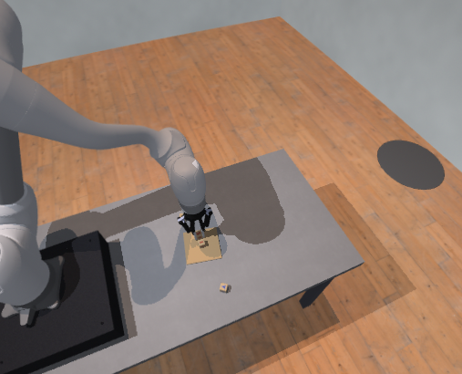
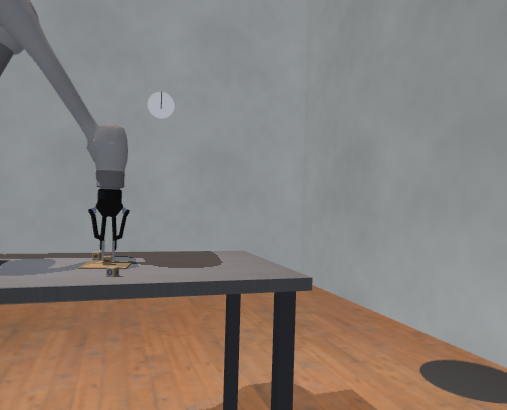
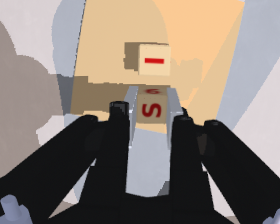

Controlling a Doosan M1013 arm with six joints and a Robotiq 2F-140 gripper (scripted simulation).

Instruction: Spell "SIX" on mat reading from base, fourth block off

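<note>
Right now the tan mat is 10 mm ahead of my hand, 40 mm to the right of it and 40 mm below it. Round my hand: block (60 mm behind, 100 mm to the left, 30 mm below).
</note>
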